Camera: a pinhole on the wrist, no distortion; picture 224 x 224 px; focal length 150.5 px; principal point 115.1 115.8 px. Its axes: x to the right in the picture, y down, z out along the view. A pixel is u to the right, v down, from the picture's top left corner.
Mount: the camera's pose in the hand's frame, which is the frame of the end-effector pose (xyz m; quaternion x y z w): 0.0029 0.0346 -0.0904 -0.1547 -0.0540 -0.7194 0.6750
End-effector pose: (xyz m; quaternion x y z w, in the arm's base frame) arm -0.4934 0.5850 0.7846 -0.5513 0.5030 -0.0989 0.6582
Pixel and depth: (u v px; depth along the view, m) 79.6 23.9 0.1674
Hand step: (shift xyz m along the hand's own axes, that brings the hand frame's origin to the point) -0.0714 0.1287 0.0697
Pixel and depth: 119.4 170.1 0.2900
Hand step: 0.1493 0.1011 0.1728
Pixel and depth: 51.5 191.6 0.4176
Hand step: 0.2804 0.3053 0.2250
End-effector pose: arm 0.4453 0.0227 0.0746 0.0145 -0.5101 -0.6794 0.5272
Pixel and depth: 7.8 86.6 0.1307
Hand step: 0.0012 0.1631 0.0091
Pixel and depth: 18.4 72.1 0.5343
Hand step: -0.0563 0.5282 0.3341
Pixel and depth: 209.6 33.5 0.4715
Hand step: -0.1933 -0.0915 0.4771
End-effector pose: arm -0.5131 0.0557 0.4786 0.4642 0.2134 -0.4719 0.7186
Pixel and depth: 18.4 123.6 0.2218
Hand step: 0.0533 0.2332 0.0759
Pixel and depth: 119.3 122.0 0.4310
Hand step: 0.0845 0.1451 0.3187
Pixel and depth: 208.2 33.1 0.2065
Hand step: -0.0835 -0.0187 0.1576
